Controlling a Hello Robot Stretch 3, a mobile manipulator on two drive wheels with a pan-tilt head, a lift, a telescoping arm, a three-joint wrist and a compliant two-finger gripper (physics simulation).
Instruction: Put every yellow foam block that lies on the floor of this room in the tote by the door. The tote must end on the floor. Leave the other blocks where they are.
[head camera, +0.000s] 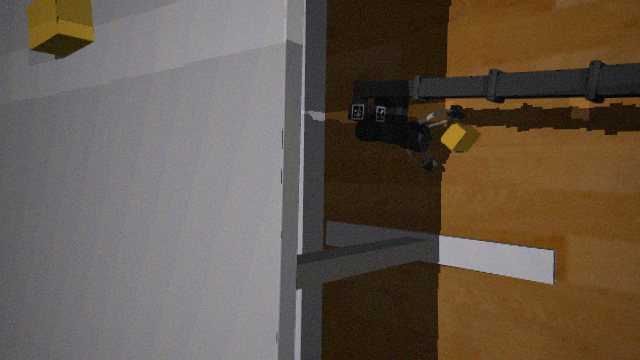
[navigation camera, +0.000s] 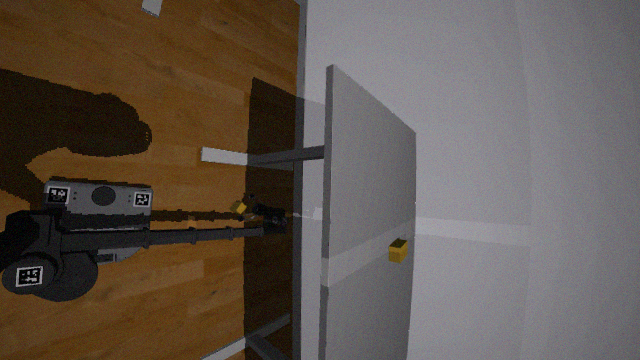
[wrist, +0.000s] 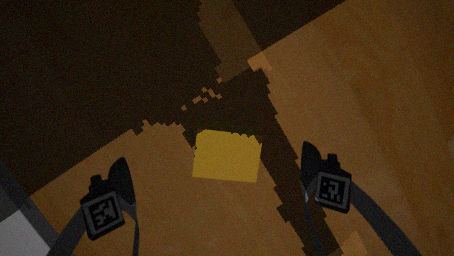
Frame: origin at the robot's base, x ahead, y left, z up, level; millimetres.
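Seen in the pictures: gripper, between the fingertips: (head camera: 447, 139) (navigation camera: 244, 207) (wrist: 217, 168); robot's base, origin of its link: (navigation camera: 103, 195).
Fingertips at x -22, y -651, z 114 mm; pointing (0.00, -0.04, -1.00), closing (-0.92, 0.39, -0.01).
Note:
Offsets run from my fingertips to a thing's top centre. "spot": to the spot under its first point. Level surfaces: height alone.
A yellow foam block @(dx -10, dy +2, dz -24 mm) (head camera: 454, 137) (navigation camera: 240, 206) (wrist: 227, 160) lies on the wooden floor, by the edge of the table's shadow. My gripper (head camera: 442, 137) (navigation camera: 246, 207) (wrist: 217, 168) is open, with its fingers wide apart. In the wrist view the block appears between the fingertips, slightly ahead of them, with space on both sides. Nothing is held. Another yellow block @(dx -103, dy -176, dz +881 mm) (head camera: 61, 31) (navigation camera: 398, 251) sits on the grey tabletop @(dz +836 mm) (head camera: 175, 200) (navigation camera: 367, 175). The tote does not show in these views.
The table's edge @(spot: dx +92, dy +266, dz +825 mm) (head camera: 289, 200) (navigation camera: 328, 175) runs beside my wrist. A grey table leg (head camera: 360, 260) (navigation camera: 300, 154) stands close by, with a white bar @(spot: dx +290, dy +115, dz -89 mm) (head camera: 495, 257) (navigation camera: 222, 155) low over the floor. My arm (head camera: 540, 85) (navigation camera: 170, 237) reaches from the base (navigation camera: 120, 210). A wall (navigation camera: 475, 125) stands behind the table.

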